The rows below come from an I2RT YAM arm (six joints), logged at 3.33 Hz.
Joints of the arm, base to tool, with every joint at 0 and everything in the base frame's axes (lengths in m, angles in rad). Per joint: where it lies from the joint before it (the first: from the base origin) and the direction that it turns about. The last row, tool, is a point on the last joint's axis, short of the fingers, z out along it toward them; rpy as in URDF.
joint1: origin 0 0 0.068 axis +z
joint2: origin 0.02 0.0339 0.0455 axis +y
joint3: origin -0.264 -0.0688 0 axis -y
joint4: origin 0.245 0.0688 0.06 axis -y
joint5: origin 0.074 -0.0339 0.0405 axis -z
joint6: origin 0.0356 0 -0.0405 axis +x
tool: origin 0 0 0 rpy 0 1.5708 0
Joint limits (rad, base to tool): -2.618..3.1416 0..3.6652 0..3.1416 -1.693..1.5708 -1.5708..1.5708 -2.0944..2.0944
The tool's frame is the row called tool.
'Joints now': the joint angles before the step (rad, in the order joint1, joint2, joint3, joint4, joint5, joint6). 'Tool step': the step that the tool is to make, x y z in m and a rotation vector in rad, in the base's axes. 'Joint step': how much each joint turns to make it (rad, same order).
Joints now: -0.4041 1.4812 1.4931 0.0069 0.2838 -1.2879
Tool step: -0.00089 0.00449 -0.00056 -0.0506 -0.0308 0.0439
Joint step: 0.0071 -0.0162 -0.0420 0.0828 -0.0384 -0.0340
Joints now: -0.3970 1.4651 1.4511 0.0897 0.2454 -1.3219
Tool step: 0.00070 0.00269 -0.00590 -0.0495 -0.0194 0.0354
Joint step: 0.0045 -0.0092 -0.0518 0.0877 -0.0345 -0.0359
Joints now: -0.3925 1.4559 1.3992 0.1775 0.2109 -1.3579
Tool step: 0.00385 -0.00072 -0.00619 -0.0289 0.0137 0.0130
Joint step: 0.0007 0.0098 -0.0183 0.0327 -0.0161 -0.0308
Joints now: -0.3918 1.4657 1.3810 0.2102 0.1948 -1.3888
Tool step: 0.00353 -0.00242 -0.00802 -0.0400 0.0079 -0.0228
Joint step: -0.0009 0.0121 -0.0284 0.0573 0.0164 -0.0434
